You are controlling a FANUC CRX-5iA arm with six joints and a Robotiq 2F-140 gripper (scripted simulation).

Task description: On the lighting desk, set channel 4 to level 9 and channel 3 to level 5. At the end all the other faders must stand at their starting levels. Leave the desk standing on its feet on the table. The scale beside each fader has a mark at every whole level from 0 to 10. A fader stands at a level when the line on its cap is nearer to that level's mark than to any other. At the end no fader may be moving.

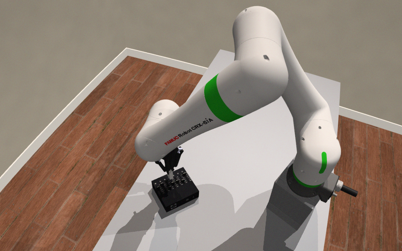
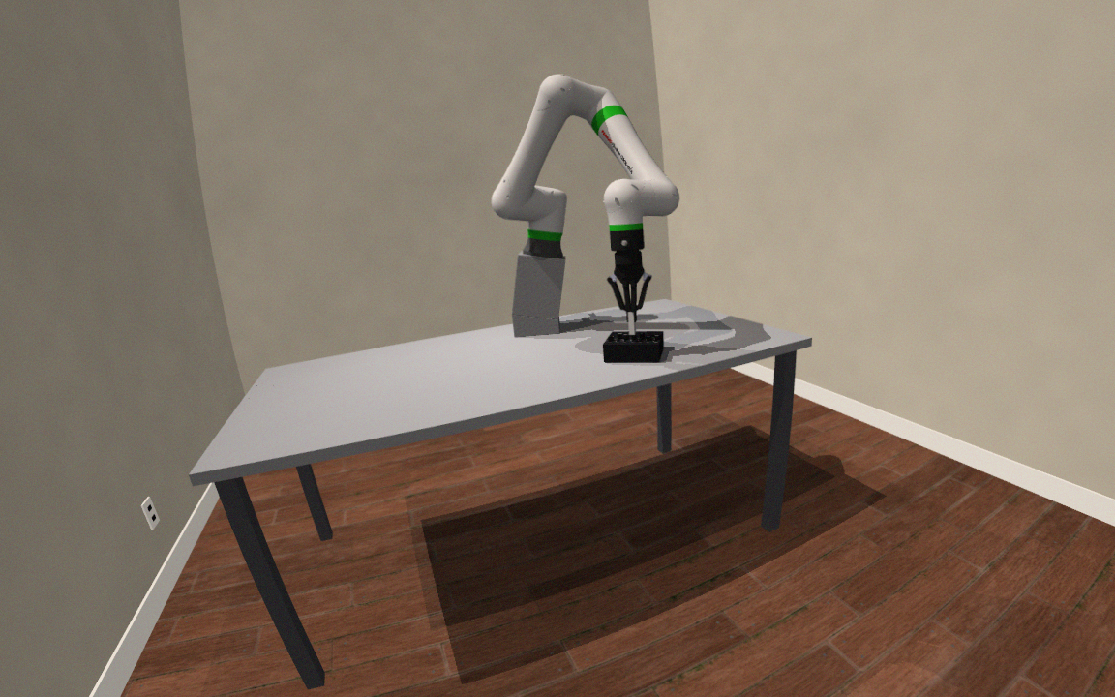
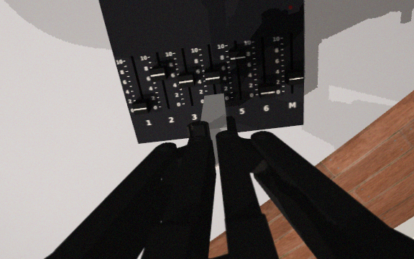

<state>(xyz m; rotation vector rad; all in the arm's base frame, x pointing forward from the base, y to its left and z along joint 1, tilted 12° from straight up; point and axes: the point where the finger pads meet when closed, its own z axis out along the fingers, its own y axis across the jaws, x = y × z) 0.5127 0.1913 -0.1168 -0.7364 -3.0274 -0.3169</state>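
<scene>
The channel 4 fader lies 5 cm below my hand, 2 cm behind it and 1 cm to the left of it. The rest, counted from my hand: channel 5 fader 5 cm below, 4 cm to the left, 2 cm behind; channel 6 fader 5 cm below, 4 cm to the left, 1 cm ahead; channel 3 cap 5 cm below, 3 cm behind, 1 cm to the right.
</scene>
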